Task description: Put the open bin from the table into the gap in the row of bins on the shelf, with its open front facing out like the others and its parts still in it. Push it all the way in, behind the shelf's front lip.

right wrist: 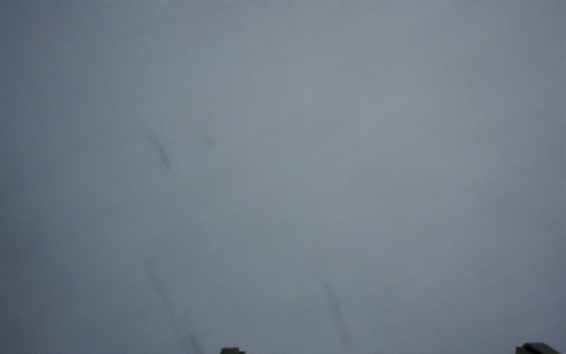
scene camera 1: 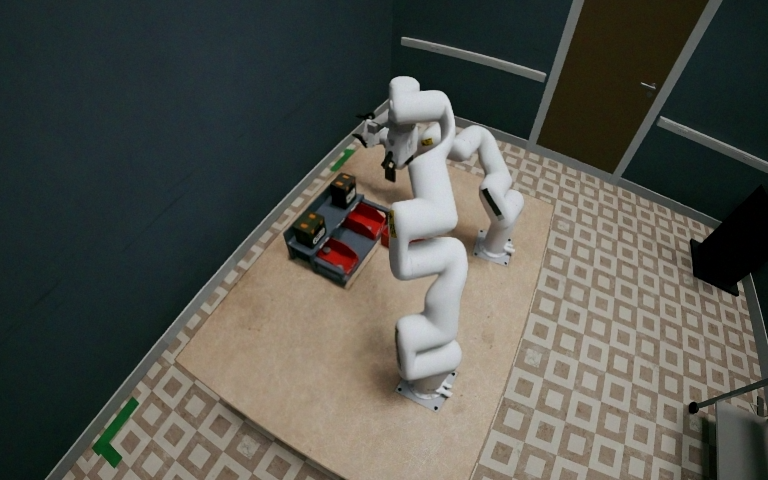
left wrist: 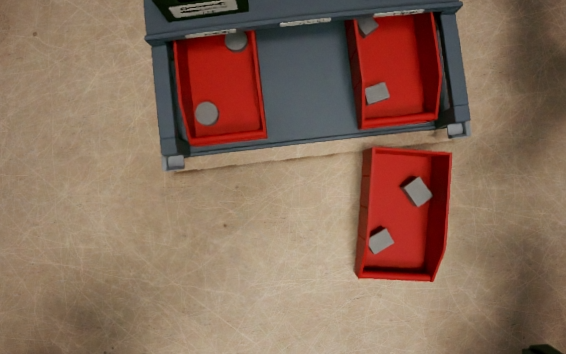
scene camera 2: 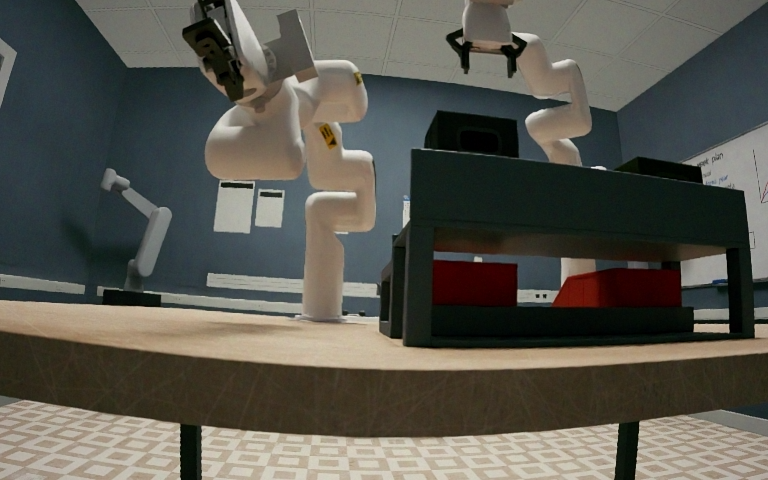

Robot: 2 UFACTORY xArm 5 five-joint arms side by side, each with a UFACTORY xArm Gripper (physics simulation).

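Seen in the pictures: left gripper, between the fingertips: [scene camera 1: 399, 172] [scene camera 2: 489, 72]; right gripper, between the fingertips: [scene camera 1: 355, 125]; left arm's base, origin of its link: [scene camera 1: 427, 382]; right arm's base, origin of its link: [scene camera 1: 493, 246].
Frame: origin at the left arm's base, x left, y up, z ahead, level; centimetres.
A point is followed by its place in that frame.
The open red bin [left wrist: 400, 215] {x -47.7, y 0.3, z 34.0 cm} [scene camera 1: 385, 237] {x -43.0, y 5.9, z 41.1 cm} stands upright on the table before the shelf's right end in the left wrist view, its low front pointing away from the shelf. Two grey blocks [left wrist: 417, 191] {x -49.7, y 2.8, z 37.2 cm} [left wrist: 381, 241] {x -44.4, y 2.3, z 31.0 cm} lie in it. The shelf [left wrist: 452, 60] {x -54.3, y 8.5, z 53.0 cm} [scene camera 1: 328, 212] {x -39.4, y 10.2, z 66.5 cm} [scene camera 2: 566, 192] {x -41.2, y 13.5, z 72.2 cm} holds two red bins [left wrist: 225, 90] {x -25.4, y 0.9, z 53.4 cm} [left wrist: 400, 65] {x -49.7, y 0.9, z 54.6 cm} with parts, with an empty gap between them. My left gripper [scene camera 2: 488, 71] {x -35.3, y 49.5, z 33.2 cm} is open and empty, high above the table. My right gripper [scene camera 1: 362, 127] {x -75.9, y 29.7, z 76.1 cm} is open and empty, raised to the side; its fingertips show at the right wrist view's bottom edge.
Two dark boxes [scene camera 1: 343, 192] {x -44.1, y 20.3, z 61.3 cm} [scene camera 1: 309, 229] {x -22.1, y 19.7, z 61.5 cm} [scene camera 2: 472, 135] {x -48.9, y 19.7, z 68.0 cm} [scene camera 2: 662, 169] {x -26.5, y 18.5, z 68.5 cm} stand on the shelf's upper board. Small grey brackets [left wrist: 174, 162] {x -18.6, y 5.5, z 44.0 cm} [left wrist: 456, 130] {x -54.9, y 5.5, z 44.6 cm} sit at the shelf's front corners. In scene camera 1, my left arm covers most of the table bin. A wall runs behind the shelf.
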